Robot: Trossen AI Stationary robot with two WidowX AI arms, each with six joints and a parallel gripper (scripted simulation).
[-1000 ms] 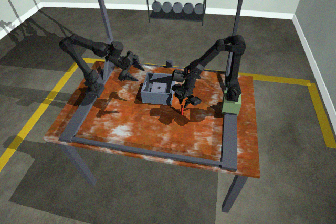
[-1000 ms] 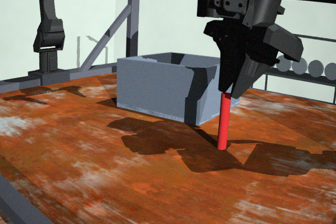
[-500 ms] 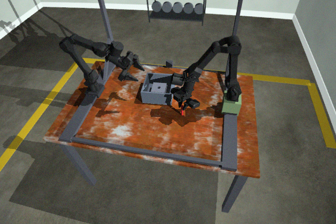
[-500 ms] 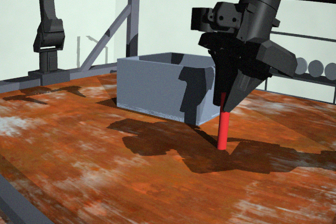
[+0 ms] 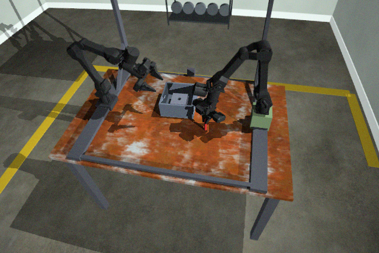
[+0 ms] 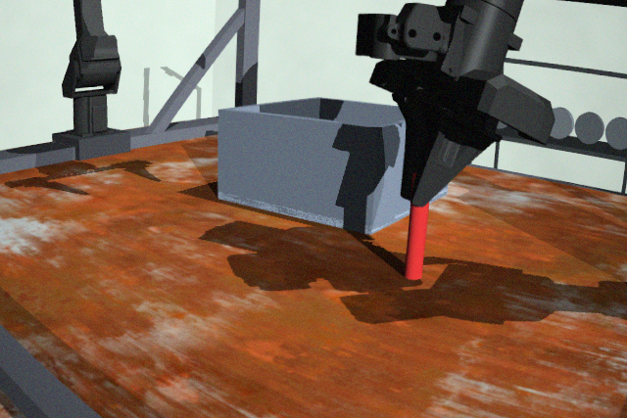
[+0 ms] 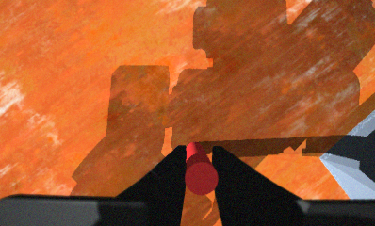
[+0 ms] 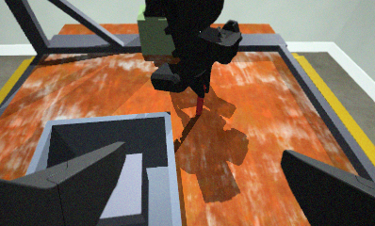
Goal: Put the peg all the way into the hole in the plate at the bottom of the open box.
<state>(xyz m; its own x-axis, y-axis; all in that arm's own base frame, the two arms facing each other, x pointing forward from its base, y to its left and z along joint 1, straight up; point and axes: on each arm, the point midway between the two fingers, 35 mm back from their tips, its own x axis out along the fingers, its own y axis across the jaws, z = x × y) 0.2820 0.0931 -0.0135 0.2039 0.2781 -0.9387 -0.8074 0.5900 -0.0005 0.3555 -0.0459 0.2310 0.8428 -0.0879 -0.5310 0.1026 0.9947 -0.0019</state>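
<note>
Now: left hand 5 cm above the red peg. Round my left hand: grey plate (18 cm to the right, 15 cm behind, 5 cm below); then grey box (18 cm to the right, 15 cm behind, 7 cm below).
</note>
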